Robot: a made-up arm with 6 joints. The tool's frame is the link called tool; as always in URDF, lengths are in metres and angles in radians.
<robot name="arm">
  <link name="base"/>
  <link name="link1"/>
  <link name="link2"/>
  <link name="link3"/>
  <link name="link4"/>
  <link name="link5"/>
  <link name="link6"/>
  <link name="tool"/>
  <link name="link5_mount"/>
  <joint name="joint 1" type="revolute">
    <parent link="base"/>
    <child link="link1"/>
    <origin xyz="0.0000 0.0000 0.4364"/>
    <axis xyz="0 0 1"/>
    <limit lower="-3.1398" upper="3.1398" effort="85" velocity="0.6"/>
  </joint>
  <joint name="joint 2" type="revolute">
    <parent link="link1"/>
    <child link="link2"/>
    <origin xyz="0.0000 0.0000 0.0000"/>
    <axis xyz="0 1 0"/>
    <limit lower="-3.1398" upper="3.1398" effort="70" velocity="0.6"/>
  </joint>
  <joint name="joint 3" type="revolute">
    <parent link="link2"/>
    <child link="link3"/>
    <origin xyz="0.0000 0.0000 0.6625"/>
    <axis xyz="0 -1 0"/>
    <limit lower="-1.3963" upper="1.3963" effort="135" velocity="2.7"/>
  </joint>
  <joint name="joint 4" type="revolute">
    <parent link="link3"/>
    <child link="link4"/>
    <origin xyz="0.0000 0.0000 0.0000"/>
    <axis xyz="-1 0 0"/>
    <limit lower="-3.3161" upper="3.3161" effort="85" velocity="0.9"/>
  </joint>
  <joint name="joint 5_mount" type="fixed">
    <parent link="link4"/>
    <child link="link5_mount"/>
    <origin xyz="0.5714 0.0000 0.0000"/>
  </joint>
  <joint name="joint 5" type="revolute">
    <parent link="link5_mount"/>
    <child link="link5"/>
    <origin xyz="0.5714 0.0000 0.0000"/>
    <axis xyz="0 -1 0"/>
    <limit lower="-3.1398" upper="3.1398" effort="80" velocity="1.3"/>
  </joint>
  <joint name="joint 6" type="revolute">
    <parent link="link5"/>
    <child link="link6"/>
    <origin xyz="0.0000 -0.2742 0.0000"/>
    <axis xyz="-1 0 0"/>
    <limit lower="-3.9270" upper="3.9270" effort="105" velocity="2.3"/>
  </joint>
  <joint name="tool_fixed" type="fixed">
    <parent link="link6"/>
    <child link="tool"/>
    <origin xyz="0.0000 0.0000 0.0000"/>
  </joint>
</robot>
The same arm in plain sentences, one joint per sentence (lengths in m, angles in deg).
The arm has six revolute joints in a row. What follows holds with every joint at zero, and every direction is one of the base frame's.
The first joint sits 0.4364 m along +z from the base frame's origin and rotates about +z, from -179.9 to 179.9 deg.
The second joint sits at the same point as the first joint and rotates about +y, from -179.9 to 179.9 deg.
The third joint sits 0.6625 m along +z from the second joint and rotates about -y, from -80 to 80 deg.
The fourth joint sits at the same point as the third joint and rotates about -x, from -190 to 190 deg.
The fifth joint sits 1.1428 m along +x from the fourth joint and rotates about -y, from -179.9 to 179.9 deg.
The sixth joint sits 0.2742 m along -y from the fifth joint and rotates about -x, from -225 to 225 deg.
The tool frame, which is the frame that the pose is given for, sits at the same point as the sixth joint; its axes are parallel to the base frame's.

